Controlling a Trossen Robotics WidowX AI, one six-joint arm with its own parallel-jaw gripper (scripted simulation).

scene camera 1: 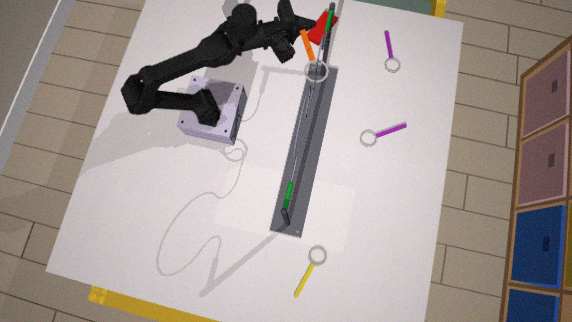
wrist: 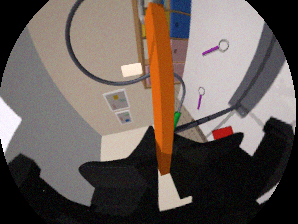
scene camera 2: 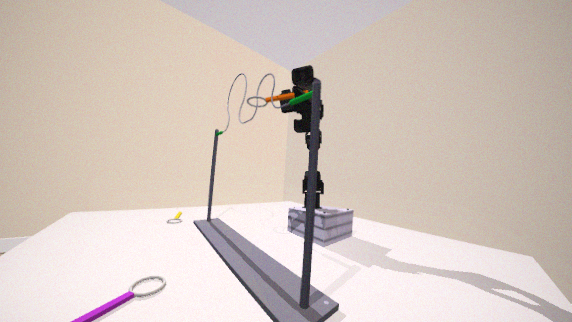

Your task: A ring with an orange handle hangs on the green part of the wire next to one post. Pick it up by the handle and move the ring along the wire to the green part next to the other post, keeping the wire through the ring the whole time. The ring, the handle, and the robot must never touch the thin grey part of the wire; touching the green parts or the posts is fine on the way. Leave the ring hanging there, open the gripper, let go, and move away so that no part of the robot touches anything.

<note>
In view: the gripper (scene camera 2: pixel 295 87).
The gripper shows as well in the wrist view (wrist: pixel 153 128).
</note>
